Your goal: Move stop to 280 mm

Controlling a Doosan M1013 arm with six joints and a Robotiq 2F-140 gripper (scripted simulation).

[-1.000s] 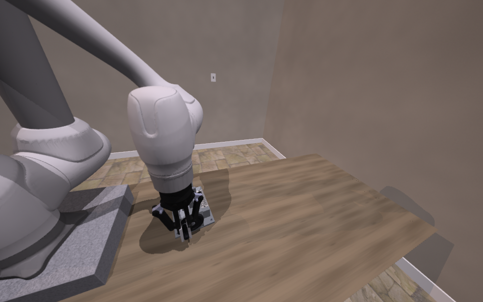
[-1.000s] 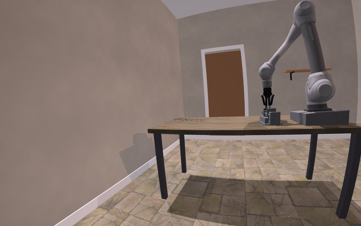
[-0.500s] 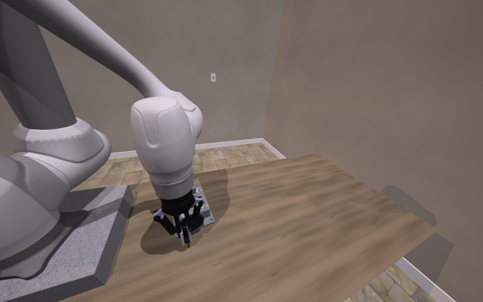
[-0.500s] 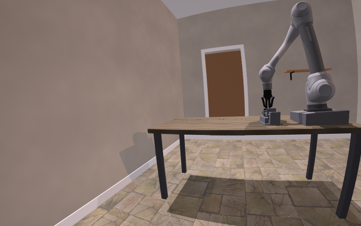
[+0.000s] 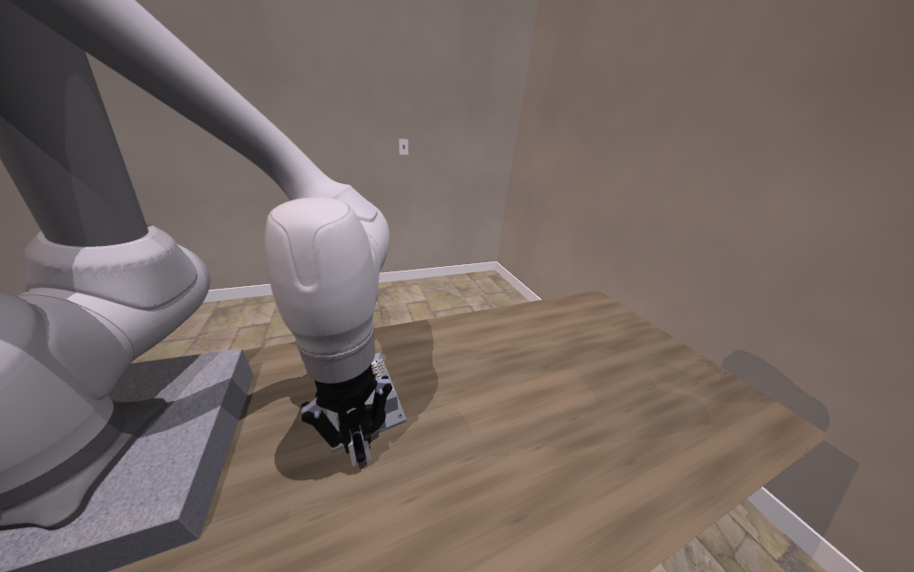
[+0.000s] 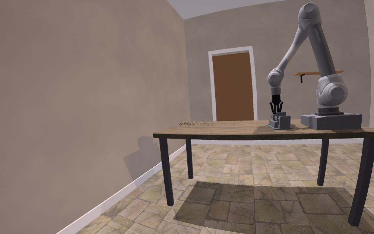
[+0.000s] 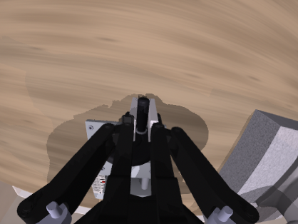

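My hand is 2 cm to the right of the handwheel and 1 cm above it.
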